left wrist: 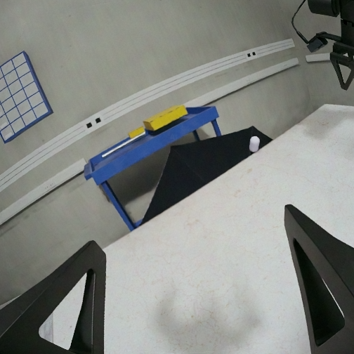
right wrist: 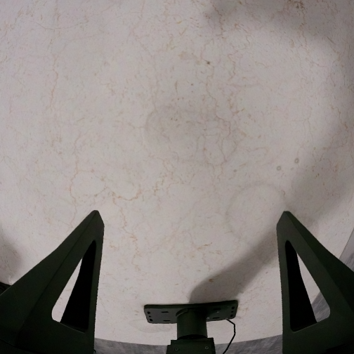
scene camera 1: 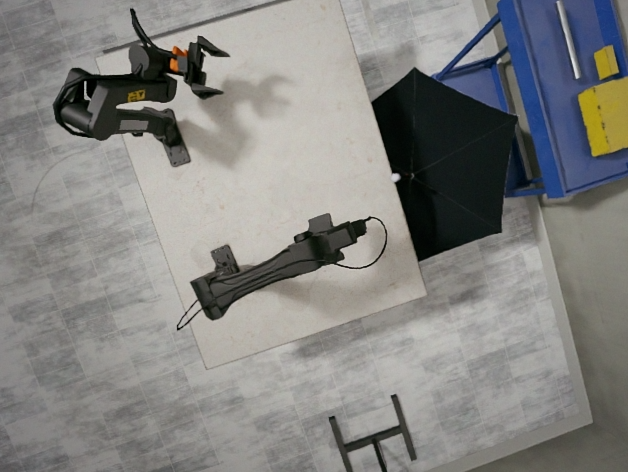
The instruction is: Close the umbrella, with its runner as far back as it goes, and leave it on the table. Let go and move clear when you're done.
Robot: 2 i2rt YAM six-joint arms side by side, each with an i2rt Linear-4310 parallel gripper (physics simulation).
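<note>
The umbrella (scene camera 1: 456, 152) (left wrist: 200, 167) is spread open beyond the far edge of the table (scene camera 1: 304, 152) (left wrist: 210, 260) (right wrist: 175, 125), its black inner side showing; part of it is hidden behind the edge in the left wrist view. Its white handle end (scene camera 1: 395, 177) (left wrist: 254, 144) shows at that edge. The runner cannot be made out. My left gripper (scene camera 1: 225, 74) (left wrist: 184, 235) is open and empty above the table, well apart from the umbrella. My right gripper (right wrist: 191, 219) is open and empty over the table; its fingers are hidden under the arm in scene camera 1.
A blue cart (scene camera 1: 553, 172) (left wrist: 150, 150) with yellow boxes (scene camera 1: 611, 119) (left wrist: 166, 118) and a silver bar (scene camera 1: 568, 40) stands beyond the umbrella, which overlaps its lower part in the picture. A dark stand (scene camera 1: 373, 439) is on the floor at the bottom of scene camera 1.
</note>
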